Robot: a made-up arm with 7 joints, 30 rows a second.
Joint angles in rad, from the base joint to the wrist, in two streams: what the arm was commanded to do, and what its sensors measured. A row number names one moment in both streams.
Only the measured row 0 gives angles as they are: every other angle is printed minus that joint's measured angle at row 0.
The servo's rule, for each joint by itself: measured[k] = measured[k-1] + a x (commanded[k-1-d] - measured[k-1]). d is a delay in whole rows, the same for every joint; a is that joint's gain. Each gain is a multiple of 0.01, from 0.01 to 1. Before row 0 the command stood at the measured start. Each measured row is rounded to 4 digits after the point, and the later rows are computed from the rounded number. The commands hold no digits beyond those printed.
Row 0, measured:
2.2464 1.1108 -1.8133 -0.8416 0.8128 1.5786 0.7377
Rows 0 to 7, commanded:
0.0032 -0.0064 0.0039 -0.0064 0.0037 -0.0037 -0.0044
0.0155 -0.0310 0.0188 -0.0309 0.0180 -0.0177 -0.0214
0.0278 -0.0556 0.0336 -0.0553 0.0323 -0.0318 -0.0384
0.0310 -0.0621 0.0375 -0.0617 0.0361 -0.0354 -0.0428
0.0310 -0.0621 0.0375 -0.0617 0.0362 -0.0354 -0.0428
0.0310 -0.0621 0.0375 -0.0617 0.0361 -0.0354 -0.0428
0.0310 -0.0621 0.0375 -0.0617 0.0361 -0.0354 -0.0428
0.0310 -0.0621 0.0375 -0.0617 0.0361 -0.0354 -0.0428
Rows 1 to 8, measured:
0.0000 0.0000 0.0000 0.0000 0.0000 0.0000 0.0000
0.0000 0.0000 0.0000 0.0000 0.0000 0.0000 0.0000
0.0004 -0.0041 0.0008 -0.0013 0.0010 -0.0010 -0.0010
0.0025 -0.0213 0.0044 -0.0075 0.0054 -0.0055 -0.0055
0.0060 -0.0433 0.0102 -0.0175 0.0124 -0.0126 -0.0127
0.0095 -0.0553 0.0157 -0.0268 0.0186 -0.0188 -0.0193
0.0125 -0.0597 0.0201 -0.0341 0.0232 -0.0233 -0.0245
0.0151 -0.0612 0.0236 -0.0399 0.0266 -0.0266 -0.0285
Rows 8 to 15, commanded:
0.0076 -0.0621 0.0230 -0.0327 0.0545 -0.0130 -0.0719
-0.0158 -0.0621 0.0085 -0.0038 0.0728 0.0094 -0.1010
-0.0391 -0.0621 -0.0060 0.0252 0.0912 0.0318 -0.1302
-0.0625 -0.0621 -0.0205 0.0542 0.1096 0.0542 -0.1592
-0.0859 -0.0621 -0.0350 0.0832 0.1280 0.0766 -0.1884
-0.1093 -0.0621 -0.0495 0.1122 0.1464 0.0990 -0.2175
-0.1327 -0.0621 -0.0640 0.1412 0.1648 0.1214 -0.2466
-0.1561 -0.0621 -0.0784 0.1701 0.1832 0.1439 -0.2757
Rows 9 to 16, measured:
0.0173 -0.0618 0.0264 -0.0445 0.0291 -0.0290 -0.0316
0.0192 -0.0620 0.0286 -0.0481 0.0309 -0.0307 -0.0341
0.0176 -0.0621 0.0275 -0.0449 0.0370 -0.0259 -0.0424
0.0129 -0.0621 0.0237 -0.0363 0.0463 -0.0164 -0.0553
0.0056 -0.0621 0.0178 -0.0234 0.0580 -0.0034 -0.0718
-0.0039 -0.0621 0.0101 -0.0071 0.0714 0.0122 -0.0910
-0.0154 -0.0621 0.0011 0.0119 0.0861 0.0296 -0.1124
-0.0285 -0.0621 -0.0090 0.0330 0.1018 0.0483 -0.1355

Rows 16 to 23, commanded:
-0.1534 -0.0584 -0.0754 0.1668 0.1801 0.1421 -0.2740
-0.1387 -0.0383 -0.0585 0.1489 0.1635 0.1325 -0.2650
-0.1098 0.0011 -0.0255 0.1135 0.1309 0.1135 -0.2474
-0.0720 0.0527 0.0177 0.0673 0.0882 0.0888 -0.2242
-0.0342 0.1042 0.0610 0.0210 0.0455 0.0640 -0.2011
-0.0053 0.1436 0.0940 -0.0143 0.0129 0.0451 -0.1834
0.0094 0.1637 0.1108 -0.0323 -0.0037 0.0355 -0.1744
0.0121 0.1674 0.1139 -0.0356 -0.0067 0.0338 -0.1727
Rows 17 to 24, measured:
-0.0431 -0.0621 -0.0200 0.0557 0.1182 0.0680 -0.1599
-0.0589 -0.0621 -0.0317 0.0797 0.1351 0.0885 -0.1854
-0.0721 -0.0597 -0.0404 0.0980 0.1468 0.1030 -0.2049
-0.0814 -0.0460 -0.0440 0.1087 0.1511 0.1110 -0.2181
-0.0854 -0.0159 -0.0403 0.1097 0.1458 0.1117 -0.2245
-0.0835 0.0280 -0.0287 0.1008 0.1308 0.1055 -0.2244
-0.0766 0.0768 -0.0108 0.0840 0.1086 0.0943 -0.2193
-0.0666 0.1196 0.0102 0.0634 0.0837 0.0810 -0.2114

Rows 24 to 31, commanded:
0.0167 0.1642 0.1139 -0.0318 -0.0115 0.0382 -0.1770
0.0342 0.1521 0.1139 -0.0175 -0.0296 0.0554 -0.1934
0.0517 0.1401 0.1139 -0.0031 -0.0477 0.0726 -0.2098
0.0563 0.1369 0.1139 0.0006 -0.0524 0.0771 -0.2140
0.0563 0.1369 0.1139 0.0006 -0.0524 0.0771 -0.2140
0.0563 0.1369 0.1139 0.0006 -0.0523 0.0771 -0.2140
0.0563 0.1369 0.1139 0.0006 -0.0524 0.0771 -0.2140
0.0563 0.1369 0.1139 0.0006 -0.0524 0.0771 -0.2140
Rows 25 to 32, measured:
-0.0560 0.1478 0.0303 0.0433 0.0610 0.0687 -0.2033
-0.0465 0.1603 0.0470 0.0267 0.0434 0.0593 -0.1966
-0.0377 0.1628 0.0604 0.0144 0.0291 0.0536 -0.1923
-0.0276 0.1560 0.0711 0.0077 0.0138 0.0541 -0.1925
-0.0165 0.1458 0.0797 0.0054 -0.0022 0.0591 -0.1963
-0.0063 0.1401 0.0865 0.0044 -0.0153 0.0640 -0.2002
0.0025 0.1381 0.0920 0.0036 -0.0249 0.0675 -0.2032
0.0100 0.1373 0.0964 0.0030 -0.0320 0.0701 -0.2056

